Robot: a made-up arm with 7 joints.
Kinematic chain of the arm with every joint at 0, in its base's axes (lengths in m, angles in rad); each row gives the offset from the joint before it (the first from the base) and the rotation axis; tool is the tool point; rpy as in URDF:
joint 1: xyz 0 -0.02 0.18 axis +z
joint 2: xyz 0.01 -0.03 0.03 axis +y
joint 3: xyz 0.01 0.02 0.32 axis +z
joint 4: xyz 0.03 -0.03 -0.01 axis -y
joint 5: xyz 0.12 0 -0.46 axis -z
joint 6: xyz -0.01 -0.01 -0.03 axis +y
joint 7: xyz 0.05 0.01 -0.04 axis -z
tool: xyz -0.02 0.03 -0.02 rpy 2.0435 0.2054 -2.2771
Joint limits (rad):
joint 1: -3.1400..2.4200
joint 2: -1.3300..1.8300
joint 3: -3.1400..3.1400
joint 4: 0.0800..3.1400
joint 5: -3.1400..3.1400
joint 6: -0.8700..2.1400
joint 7: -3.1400..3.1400
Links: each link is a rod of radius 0.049 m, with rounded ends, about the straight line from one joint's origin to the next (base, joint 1, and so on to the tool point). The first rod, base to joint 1, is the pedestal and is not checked.
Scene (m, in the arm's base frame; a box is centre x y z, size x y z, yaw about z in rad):
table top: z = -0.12
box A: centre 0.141 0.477 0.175 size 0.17 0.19 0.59 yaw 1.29
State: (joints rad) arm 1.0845 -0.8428 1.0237 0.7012 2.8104 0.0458 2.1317
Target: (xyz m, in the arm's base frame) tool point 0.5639 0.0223 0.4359
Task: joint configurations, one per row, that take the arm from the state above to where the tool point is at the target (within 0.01 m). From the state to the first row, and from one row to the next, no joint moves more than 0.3 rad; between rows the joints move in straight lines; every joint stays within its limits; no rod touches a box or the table.
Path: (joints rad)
1: 0.9440 -0.6841 0.8917 0.9167 2.7748 0.1543 2.1114
2: 0.8034 -0.5254 0.7596 1.1322 2.7392 0.2628 2.0912
3: 0.6629 -0.3667 0.6276 1.3476 2.7036 0.3712 2.0709
4: 0.4103 -0.2741 0.3332 1.2311 2.6899 0.3192 2.0607
5: 0.1576 -0.1816 0.0388 1.1145 2.6762 0.2672 2.0505

